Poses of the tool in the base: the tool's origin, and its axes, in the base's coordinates. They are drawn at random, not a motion.
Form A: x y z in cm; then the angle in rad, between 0 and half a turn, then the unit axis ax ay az.
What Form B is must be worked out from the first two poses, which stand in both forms.
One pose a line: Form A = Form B
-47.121 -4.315 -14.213 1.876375 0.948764 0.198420 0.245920 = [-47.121 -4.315 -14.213], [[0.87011 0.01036 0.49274], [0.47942 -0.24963 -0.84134], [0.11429 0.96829 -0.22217]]
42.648 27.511 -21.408 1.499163 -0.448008 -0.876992 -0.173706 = [42.648 27.511 -21.408], [[0.25792 0.53804 -0.80249], [0.19152 0.78564 0.58829], [0.94699 -0.30542 0.09959]]
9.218 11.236 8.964 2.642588 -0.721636 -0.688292 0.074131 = [9.218 11.236 8.964], [[0.09996 0.89735 -0.42985], [0.96830 0.01166 0.24951], [0.22892 -0.44117 -0.86774]]
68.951 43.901 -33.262 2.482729 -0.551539 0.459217 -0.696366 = [68.951 43.901 -33.262], [[-0.24597 -0.02721 0.96890], [-0.87987 -0.41307 -0.23497], [0.40661 -0.91029 0.07766]]
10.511 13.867 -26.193 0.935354 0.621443 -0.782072 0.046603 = [10.511 13.867 -26.193], [[0.75051 -0.23505 -0.61765], [-0.16004 0.84214 -0.51496], [0.64119 0.48533 0.59442]]
